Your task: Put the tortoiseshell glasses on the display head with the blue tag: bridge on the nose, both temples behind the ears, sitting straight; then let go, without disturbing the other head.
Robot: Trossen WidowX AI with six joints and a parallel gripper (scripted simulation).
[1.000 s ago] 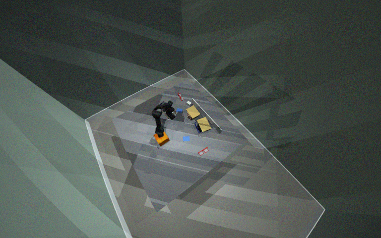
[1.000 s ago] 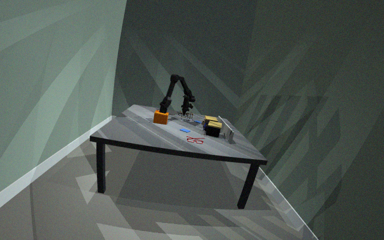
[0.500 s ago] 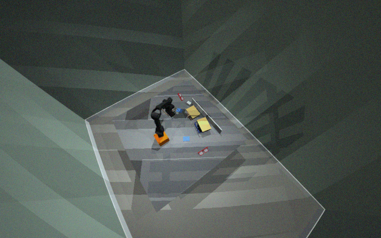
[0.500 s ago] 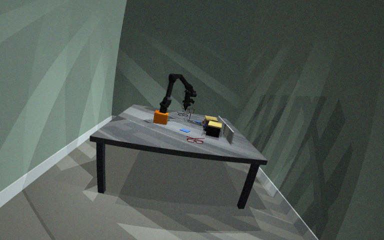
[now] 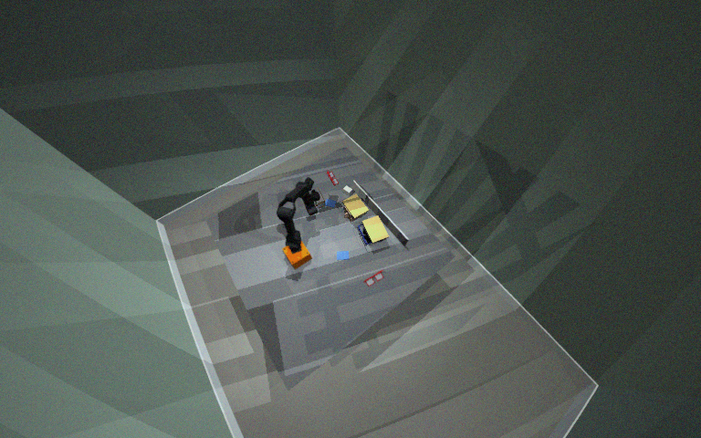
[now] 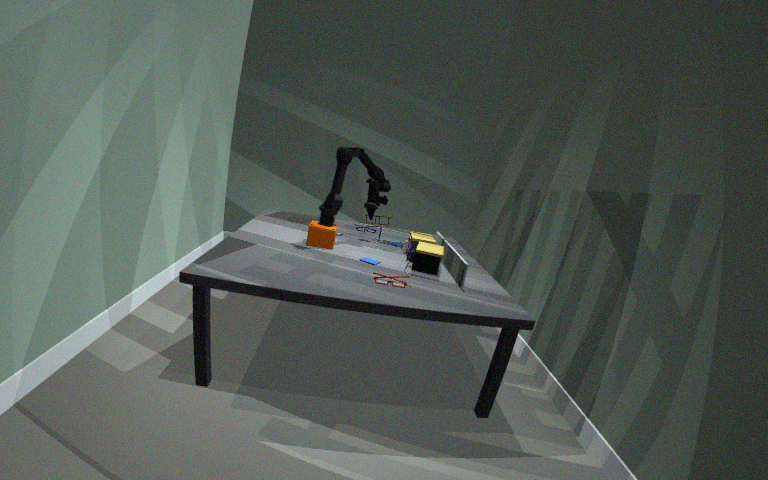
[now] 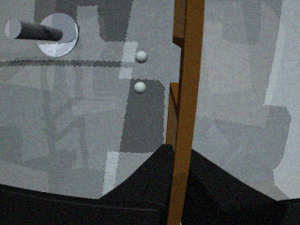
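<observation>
The display head lies 260 mm ahead of my gripper tip, 90 mm to the right of it and 70 mm below it. The rest, counted from my gripper tip: white upright panel: 430 mm ahead, 170 mm to the right, 70 mm below; thin grey post: 50 mm ahead, 90 mm to the left, 100 mm below.
</observation>
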